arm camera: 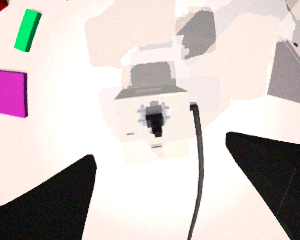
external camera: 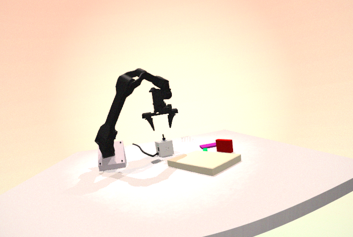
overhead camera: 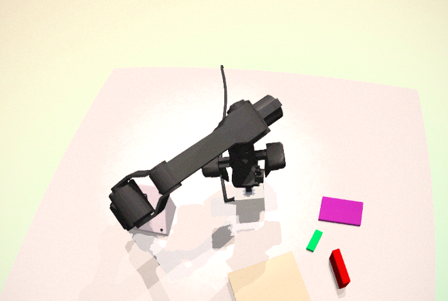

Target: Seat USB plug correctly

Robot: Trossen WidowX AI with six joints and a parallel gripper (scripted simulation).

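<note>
Now: gripper tip 50 mm above the dark USB plug. The rest, counted from my gripper tip: red block 240 mm ahead, 210 mm to the right, 110 mm below; magenta flat block 260 mm ahead, 30 mm to the right, 130 mm below; green block 180 mm ahead, 120 mm to the right, 130 mm below.
</note>
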